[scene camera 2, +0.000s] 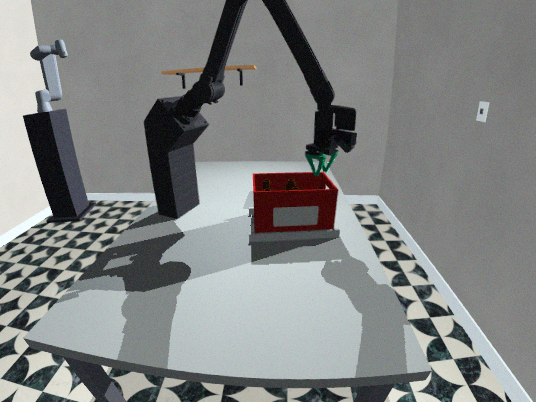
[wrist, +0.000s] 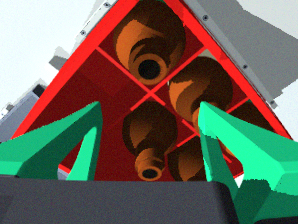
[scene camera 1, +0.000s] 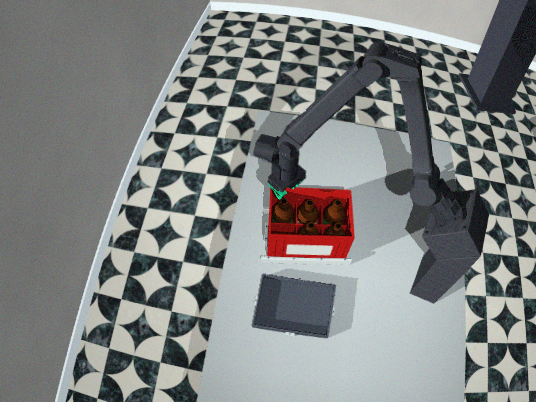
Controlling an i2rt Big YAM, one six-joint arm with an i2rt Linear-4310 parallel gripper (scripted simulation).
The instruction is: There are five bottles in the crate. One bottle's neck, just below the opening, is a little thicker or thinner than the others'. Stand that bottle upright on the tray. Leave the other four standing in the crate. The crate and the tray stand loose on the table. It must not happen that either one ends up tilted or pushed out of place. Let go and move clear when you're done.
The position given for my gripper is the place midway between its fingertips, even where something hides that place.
In view: my gripper (wrist: 150, 111) and a dark grey tray (scene camera 1: 286, 304).
